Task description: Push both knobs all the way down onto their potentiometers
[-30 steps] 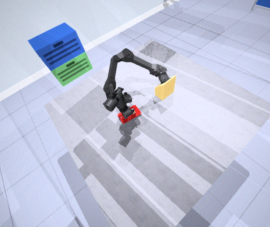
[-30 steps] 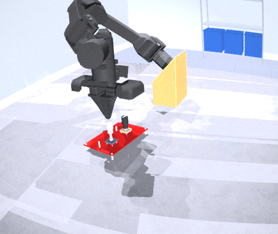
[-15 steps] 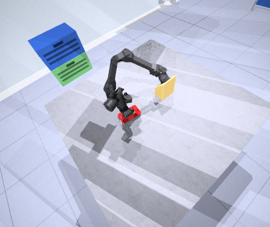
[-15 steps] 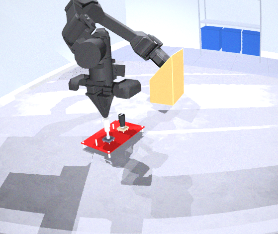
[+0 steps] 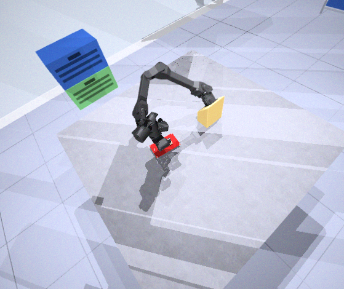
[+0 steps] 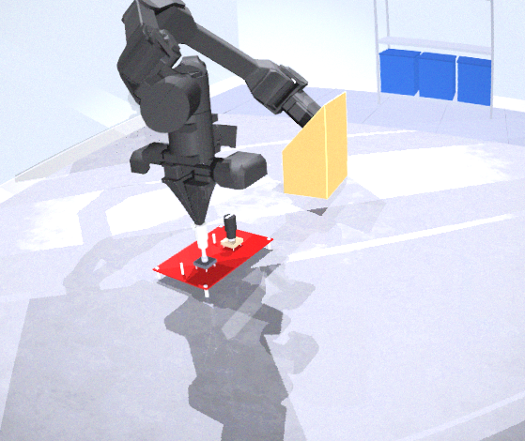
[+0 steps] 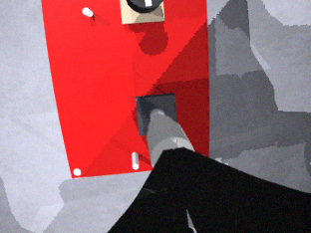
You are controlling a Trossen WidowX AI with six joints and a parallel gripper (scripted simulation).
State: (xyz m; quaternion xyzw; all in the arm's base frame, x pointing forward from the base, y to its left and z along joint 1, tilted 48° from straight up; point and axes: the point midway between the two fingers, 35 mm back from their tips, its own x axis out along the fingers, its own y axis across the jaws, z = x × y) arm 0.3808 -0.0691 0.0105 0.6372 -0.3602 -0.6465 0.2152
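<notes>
Right now my gripper tip is 70 mm past the potentiometer, 40 mm above it and 10 mm to the right of it.
</notes>
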